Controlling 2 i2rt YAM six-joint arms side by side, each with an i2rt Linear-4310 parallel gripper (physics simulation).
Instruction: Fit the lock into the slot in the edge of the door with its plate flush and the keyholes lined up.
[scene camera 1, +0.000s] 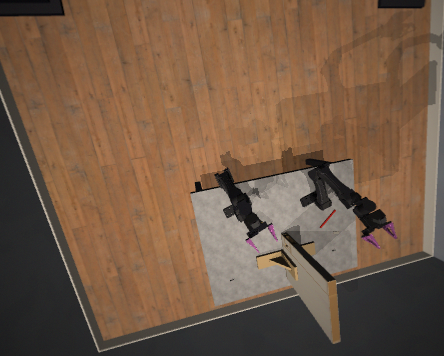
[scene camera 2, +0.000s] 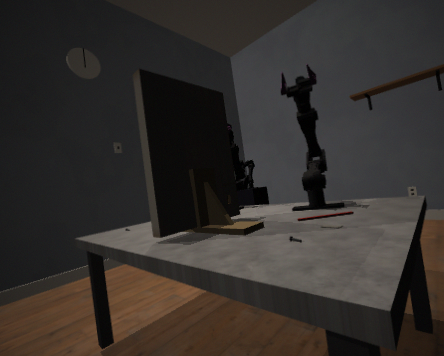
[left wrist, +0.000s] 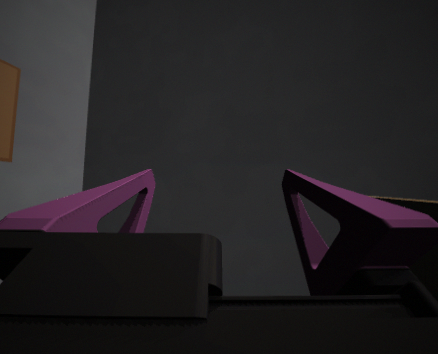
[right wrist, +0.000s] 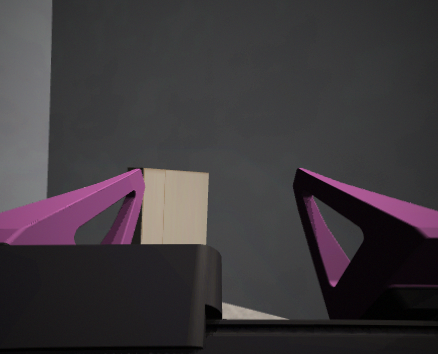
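Pixels of known places: left gripper, fingertip midpoint: (scene camera 1: 388, 243) (scene camera 2: 294, 68) (left wrist: 218, 176); right gripper, fingertip midpoint: (scene camera 1: 268, 247) (right wrist: 218, 177); left arm's base, origin of the base link: (scene camera 1: 313, 196) (scene camera 2: 317, 208).
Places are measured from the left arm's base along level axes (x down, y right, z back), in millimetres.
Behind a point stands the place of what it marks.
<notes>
The door (scene camera 1: 317, 295) @[x -436, y 379, z -292 mm] (scene camera 2: 185, 150) @[x -286, y 356, z -374 mm] (right wrist: 175, 207) @[x -437, y 371, z -263 mm] stands upright in a wooden stand (scene camera 1: 268, 260) @[x -19, y 502, z -275 mm] (scene camera 2: 252, 228) @[x -10, y 144, z -389 mm] on the table. The lock cannot be made out in any view. The slot and keyholes are too small or dark to tell. My left gripper (scene camera 1: 387, 242) @[x -564, y -3, z -83 mm] (scene camera 2: 295, 70) @[x -564, y -3, z -83 mm] (left wrist: 218, 176) @[x -564, y -3, z -83 mm] is open and empty, raised high, to the right of the door in scene camera 1. My right gripper (scene camera 1: 267, 245) @[x -529, y 517, z 188 mm] (right wrist: 218, 177) @[x -529, y 517, z 188 mm] is open and empty, to the left of the door's near end in scene camera 1; the door shows beyond its left-hand finger in the right wrist view.
A red rod (scene camera 1: 328, 218) @[x -7, y -47, z -216 mm] (scene camera 2: 325, 216) @[x -3, y -44, z -223 mm] lies on the grey table (scene camera 1: 215, 270) @[x 0, y 880, z -149 mm] (scene camera 2: 240, 265) @[x 0, y 72, z -647 mm], near the left arm's base. A dark screw (scene camera 2: 296, 239) @[x -5, y -1, z -498 mm] and a thin pale piece (scene camera 2: 331, 227) @[x 0, y -66, z -371 mm] lie near it. Another small dark piece (scene camera 1: 232, 280) @[x -6, y 807, z -288 mm] (scene camera 2: 127, 229) @[x -6, y 811, z -288 mm] lies on the door's other side.
</notes>
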